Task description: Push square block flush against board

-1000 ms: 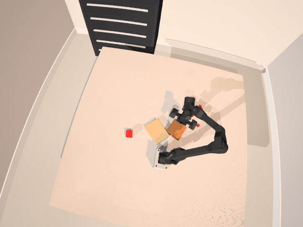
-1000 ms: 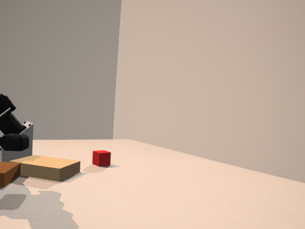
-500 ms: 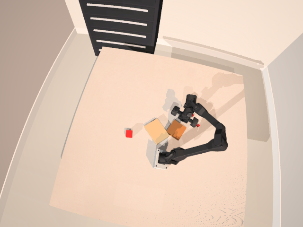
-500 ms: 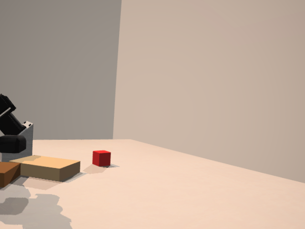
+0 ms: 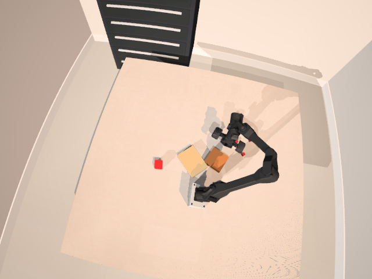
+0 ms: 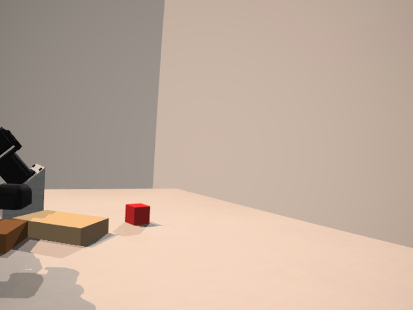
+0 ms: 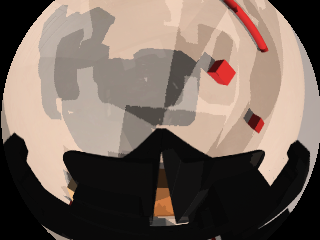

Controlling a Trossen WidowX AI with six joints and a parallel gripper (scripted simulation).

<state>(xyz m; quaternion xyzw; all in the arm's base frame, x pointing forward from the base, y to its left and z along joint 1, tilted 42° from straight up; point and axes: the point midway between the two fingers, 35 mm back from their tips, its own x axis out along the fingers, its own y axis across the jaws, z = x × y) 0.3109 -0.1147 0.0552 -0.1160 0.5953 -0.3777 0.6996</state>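
My gripper tip is 100 mm past the square block and 40 mm to the right of it. Round my gripper tip: thin red stick: 140 mm to the right, 90 mm ahead; red cube: 350 mm to the left, 180 mm behind, 10 mm above; board: 170 mm to the left, 130 mm behind.
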